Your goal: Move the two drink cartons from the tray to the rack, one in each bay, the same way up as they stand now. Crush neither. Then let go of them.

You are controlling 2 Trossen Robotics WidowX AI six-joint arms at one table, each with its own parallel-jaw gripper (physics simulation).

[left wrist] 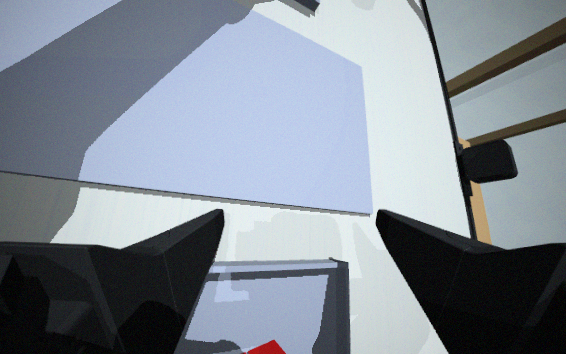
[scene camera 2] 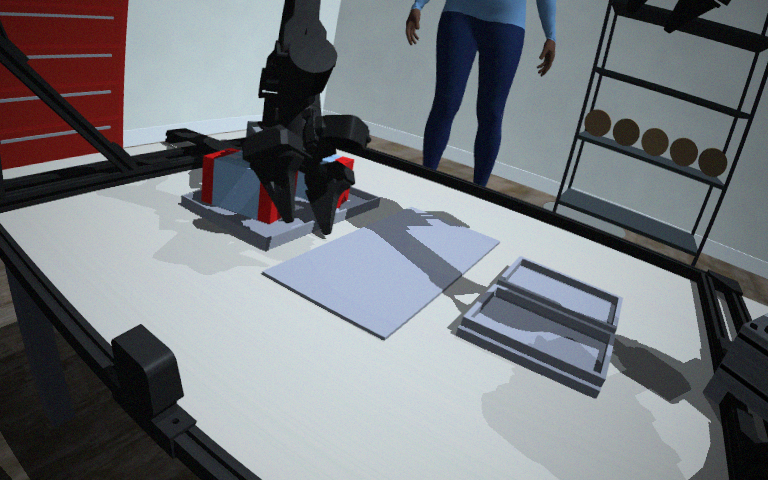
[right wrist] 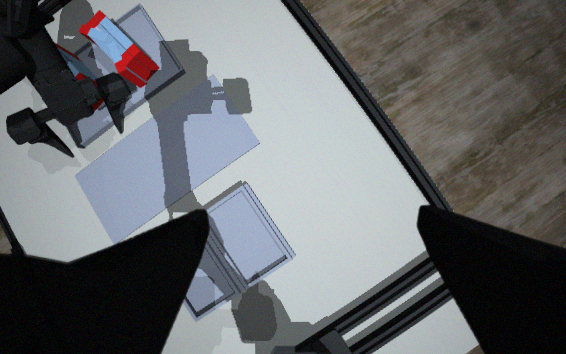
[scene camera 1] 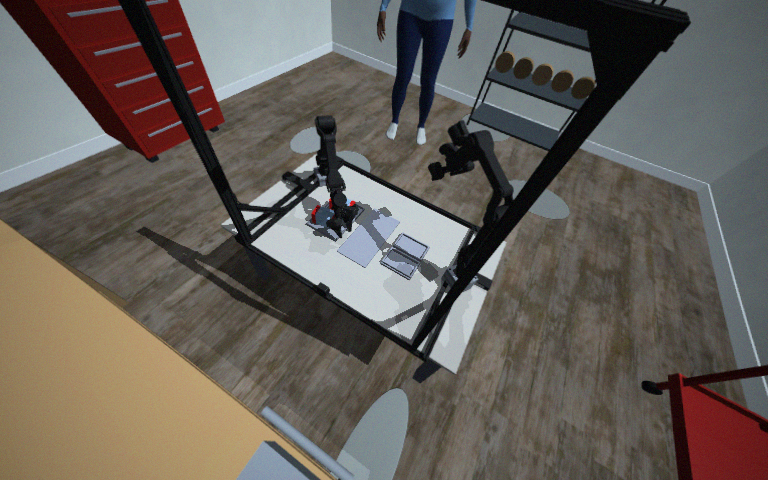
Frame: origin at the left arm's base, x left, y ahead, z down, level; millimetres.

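Seen in the pictures: left gripper, fingertip midpoint: [left wrist: 300,216] [scene camera 2: 309,229] [right wrist: 97,144] [scene camera 1: 346,234]; right gripper, fingertip midpoint: [scene camera 2: 649,22] [right wrist: 312,218] [scene camera 1: 441,177]; left arm's base, link origin: [scene camera 1: 324,171].
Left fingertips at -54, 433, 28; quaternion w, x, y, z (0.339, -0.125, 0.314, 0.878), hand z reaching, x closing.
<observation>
Pixels of each thing's top centre, then the offset from my left fingertips to it, as dx, dy, dz.
- far carton, top centre: [scene camera 2: 310,154] [right wrist: 106,42] +47, -169, -47
- two-bay rack, top centre: [scene camera 2: 555,306] [right wrist: 218,254] [scene camera 1: 406,253] +226, +205, +7
Two light-blue cartons with red ends are at the tray [scene camera 1: 325,232] [scene camera 2: 240,230] [left wrist: 342,300] [right wrist: 170,55]. The near carton [scene camera 1: 324,213] [scene camera 2: 232,183] stands in its near part; a red corner shows in the left wrist view. The far carton [scene camera 2: 346,164] [right wrist: 112,40] is partly behind the left gripper in scene camera 2. My left gripper [scene camera 2: 308,225] [left wrist: 300,216] [right wrist: 97,144] is open with nothing between its fingers, pointing down at the tray's edge facing the flat panel. My right gripper [right wrist: 312,218] is open and empty, high above the table. The two-bay rack [scene camera 1: 405,254] [scene camera 2: 526,355] [right wrist: 270,220] is empty.
A thin flat panel [scene camera 1: 368,243] [scene camera 2: 362,288] [left wrist: 250,125] [right wrist: 120,170] lies between tray and rack. A black frame surrounds the table, with a black block [scene camera 2: 148,365] on its front rail. A person [scene camera 2: 481,67] stands behind the table.
</observation>
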